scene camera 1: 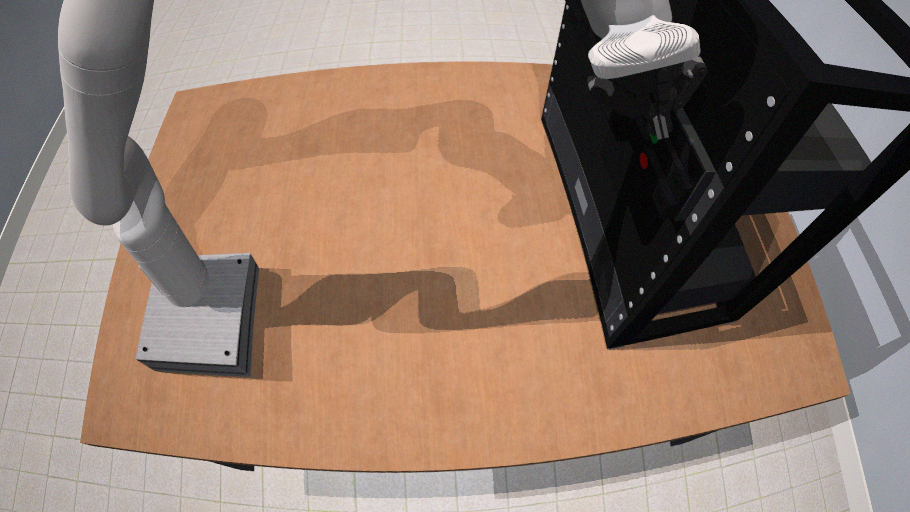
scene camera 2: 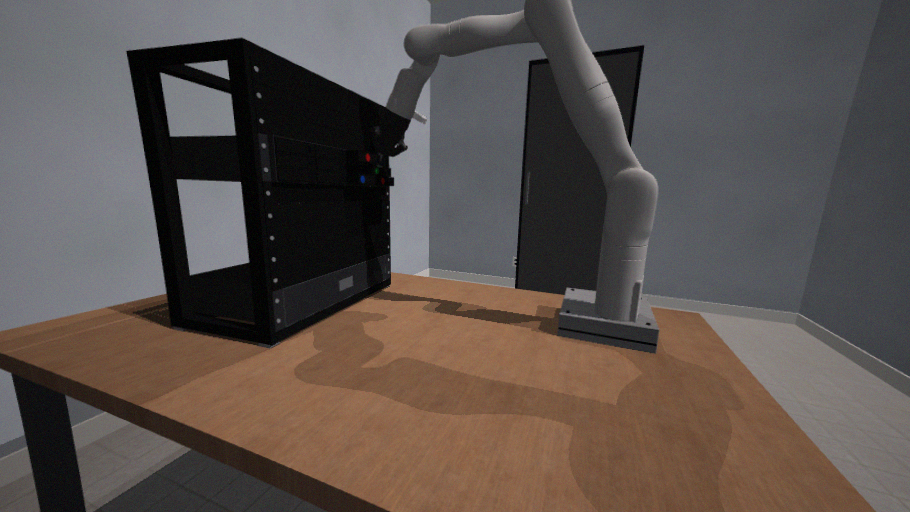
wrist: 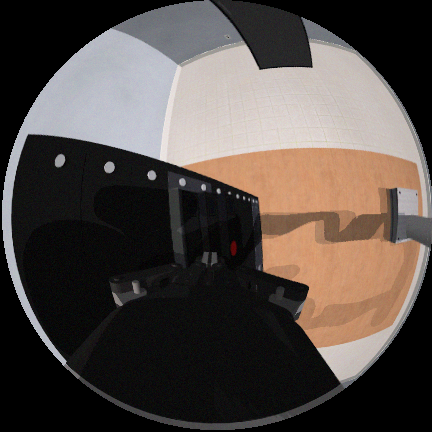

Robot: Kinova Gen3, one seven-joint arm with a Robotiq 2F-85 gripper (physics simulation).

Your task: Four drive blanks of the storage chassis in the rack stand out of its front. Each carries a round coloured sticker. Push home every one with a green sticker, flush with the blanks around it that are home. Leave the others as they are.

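The storage chassis (scene camera 2: pixel 305 162) sits in the black rack (scene camera 2: pixel 253 210) (scene camera 1: pixel 789 120). In scene camera 2, four stickers show near its far end: an upper red sticker (scene camera 2: pixel 367 157), a green sticker (scene camera 2: pixel 376 170), a blue sticker (scene camera 2: pixel 362 179) and a lower red sticker (scene camera 2: pixel 383 181). My gripper (scene camera 1: pixel 661 127) (wrist: pixel 209 260) is shut and empty, its tips at the blank with the green sticker (scene camera 1: pixel 653 138), partly covering it in scene camera 1. A red sticker (scene camera 1: pixel 643 160) (wrist: pixel 233 248) shows beside the tips. The green sticker is hidden in the wrist view. How far its blank stands out is too dark to tell.
A grey panel with a pale label (scene camera 1: pixel 581 194) (scene camera 2: pixel 345 283) is low on the rack front. A raised chassis edge (scene camera 1: pixel 697 149) (wrist: pixel 177 227) stands beside my fingers. The arm's base (scene camera 1: pixel 190 331) (scene camera 2: pixel 607 327) is on the wooden table (scene camera 1: pixel 407 407) (scene camera 2: pixel 445 445).
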